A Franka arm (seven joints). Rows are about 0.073 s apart.
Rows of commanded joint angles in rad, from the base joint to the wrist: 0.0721 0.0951 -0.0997 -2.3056 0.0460 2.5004 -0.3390; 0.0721 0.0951 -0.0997 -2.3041 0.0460 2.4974 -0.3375; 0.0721 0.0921 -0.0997 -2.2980 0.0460 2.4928 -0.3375; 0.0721 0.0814 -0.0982 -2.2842 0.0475 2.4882 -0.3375; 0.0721 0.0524 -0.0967 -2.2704 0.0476 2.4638 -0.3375; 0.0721 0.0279 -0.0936 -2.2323 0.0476 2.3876 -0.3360; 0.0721 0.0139 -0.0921 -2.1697 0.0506 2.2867 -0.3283; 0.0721 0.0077 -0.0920 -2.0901 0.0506 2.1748 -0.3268; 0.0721 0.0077 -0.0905 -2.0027 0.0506 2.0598 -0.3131; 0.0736 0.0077 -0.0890 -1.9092 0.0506 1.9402 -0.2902; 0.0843 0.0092 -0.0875 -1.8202 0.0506 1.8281 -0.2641; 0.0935 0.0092 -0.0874 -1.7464 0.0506 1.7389 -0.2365; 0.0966 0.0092 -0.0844 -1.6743 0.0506 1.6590 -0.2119; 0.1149 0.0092 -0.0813 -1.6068 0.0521 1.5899 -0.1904; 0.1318 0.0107 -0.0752 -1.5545 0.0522 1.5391 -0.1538; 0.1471 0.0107 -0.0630 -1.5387 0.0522 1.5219 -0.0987
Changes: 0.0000 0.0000 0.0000 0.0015 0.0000 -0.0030 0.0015; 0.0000 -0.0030 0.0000 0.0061 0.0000 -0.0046 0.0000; 0.0000 -0.0107 0.0015 0.0138 0.0015 -0.0046 0.0000; 0.0000 -0.0290 0.0015 0.0138 0.0001 -0.0244 0.0000; 0.0000 -0.0245 0.0031 0.0381 0.0000 -0.0762 0.0015; 0.0000 -0.0140 0.0015 0.0626 0.0030 -0.1009 0.0077; 0.0000 -0.0062 0.0001 0.0796 0.0000 -0.1119 0.0015; 0.0000 0.0000 0.0015 0.0874 0.0000 -0.1150 0.0137; 0.0015 0.0000 0.0015 0.0935 0.0000 -0.1196 0.0229; 0.0107 0.0015 0.0015 0.0890 0.0000 -0.1121 0.0261; 0.0092 0.0000 0.0001 0.0738 0.0000 -0.0892 0.0276; 0.0031 0.0000 0.0030 0.0721 0.0000 -0.0799 0.0246; 0.0183 0.0000 0.0031 0.0675 0.0015 -0.0691 0.0215; 0.0169 0.0015 0.0061 0.0523 0.0001 -0.0508 0.0366; 0.0153 0.0000 0.0122 0.0158 0.0000 -0.0172 0.0551
